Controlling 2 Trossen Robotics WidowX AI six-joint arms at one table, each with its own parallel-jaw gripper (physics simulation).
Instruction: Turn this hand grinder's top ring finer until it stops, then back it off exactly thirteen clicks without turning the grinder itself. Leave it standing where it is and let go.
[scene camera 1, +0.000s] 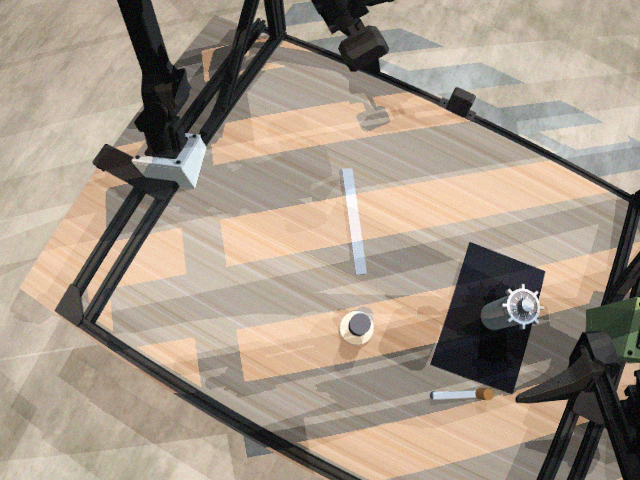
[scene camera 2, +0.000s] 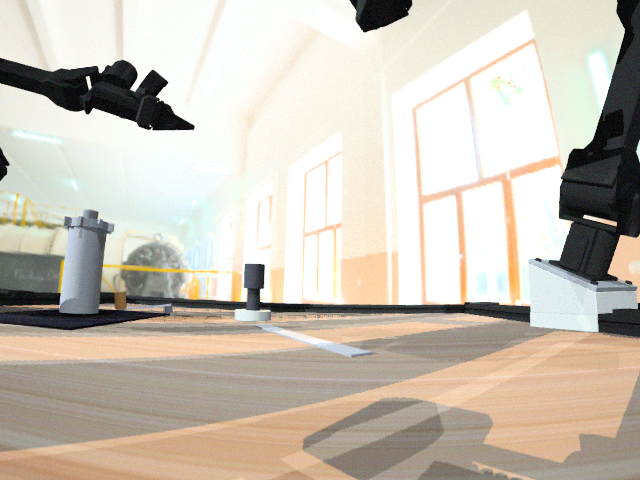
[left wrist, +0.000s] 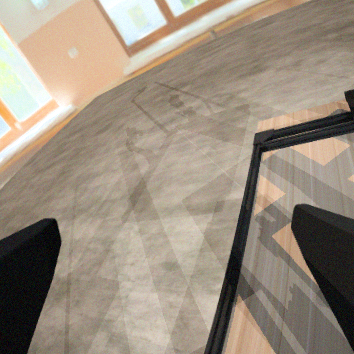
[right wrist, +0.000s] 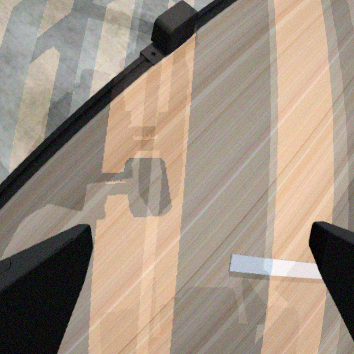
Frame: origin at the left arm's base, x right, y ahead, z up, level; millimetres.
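Seen in the pictures: left gripper, fingertip midpoint: (scene camera 1: 526, 444) (scene camera 2: 193, 128) (left wrist: 177, 224); right gripper, fingertip midpoint: (right wrist: 202, 235); right arm's base, link origin: (scene camera 1: 166, 146) (scene camera 2: 582, 271).
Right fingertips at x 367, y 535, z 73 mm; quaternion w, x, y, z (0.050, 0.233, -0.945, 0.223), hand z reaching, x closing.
Note:
Offsets run from my right fingertips to a thing's middle.
The grey cylindrical hand grinder @[dz -132, dx -355, dy -293 mm] (scene camera 1: 495, 314) (scene camera 2: 82, 271) stands upright on a dark mat @[dz -205, dx -355, dy -291 mm] (scene camera 1: 454, 330) (scene camera 2: 31, 317). Its notched top ring @[dz -84, dx -355, dy -293 mm] (scene camera 1: 508, 306) (scene camera 2: 103, 226) has short teeth around it, with a small knob in the centre. My left gripper (scene camera 1: 519, 398) (scene camera 2: 192, 127) (left wrist: 177, 224) is open and empty, high above the table and apart from the grinder. My right gripper (right wrist: 202, 235) is open and empty above the table, away from the grinder. The grinder does not show in either wrist view.
A dark knob on a pale round base @[dz -161, dx -410, dy -48 mm] (scene camera 1: 348, 338) (scene camera 2: 252, 315) and a pale flat strip @[dz -206, dx -210, dy -17 mm] (scene camera 1: 354, 222) (scene camera 2: 317, 342) (right wrist: 280, 267) lie on the table. A brown-ended stick @[dz -190, dx -500, dy -244 mm] (scene camera 1: 457, 395) lies beside the mat. Black rails (scene camera 1: 547, 152) edge the table.

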